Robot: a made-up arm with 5 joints.
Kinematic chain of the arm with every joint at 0, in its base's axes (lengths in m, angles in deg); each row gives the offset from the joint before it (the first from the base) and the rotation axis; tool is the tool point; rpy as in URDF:
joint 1: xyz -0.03 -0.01 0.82 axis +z
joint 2: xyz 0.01 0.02 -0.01 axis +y
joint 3: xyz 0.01 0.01 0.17 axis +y
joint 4: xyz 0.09 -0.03 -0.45 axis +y
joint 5: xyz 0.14 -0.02 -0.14 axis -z
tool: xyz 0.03 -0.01 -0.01 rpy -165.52 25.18 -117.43
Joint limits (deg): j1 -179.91..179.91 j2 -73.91..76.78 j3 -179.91..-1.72 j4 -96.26..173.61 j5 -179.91..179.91
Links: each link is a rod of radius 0.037 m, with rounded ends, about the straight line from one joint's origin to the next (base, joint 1, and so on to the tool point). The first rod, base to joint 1, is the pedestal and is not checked.
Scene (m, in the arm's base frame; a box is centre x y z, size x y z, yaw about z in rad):
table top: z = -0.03
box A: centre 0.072 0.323 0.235 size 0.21 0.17 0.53 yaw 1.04
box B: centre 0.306 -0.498 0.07 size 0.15 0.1 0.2 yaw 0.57
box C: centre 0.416 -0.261 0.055 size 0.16 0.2 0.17 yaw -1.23
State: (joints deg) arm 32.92 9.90 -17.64 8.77 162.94
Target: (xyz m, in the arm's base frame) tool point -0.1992 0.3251 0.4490
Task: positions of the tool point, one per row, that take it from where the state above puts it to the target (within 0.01 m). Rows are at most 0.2 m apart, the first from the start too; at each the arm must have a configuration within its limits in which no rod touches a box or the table.
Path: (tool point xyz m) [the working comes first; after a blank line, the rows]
Joints at the target: 119.13 1.24 -17.86 5.10 170.05
Straight joint move there: touches box A.

1: 0.2805 0.2711 0.4552
2: 0.2706 0.4102 0.5418
3: 0.2075 0.5350 0.6461
4: 0.1010 0.6258 0.7636
5: -0.0102 0.5909 0.6718
6: -0.1032 0.5237 0.5873
7: -0.1684 0.4316 0.5123
8: -0.1992 0.3251 0.4490

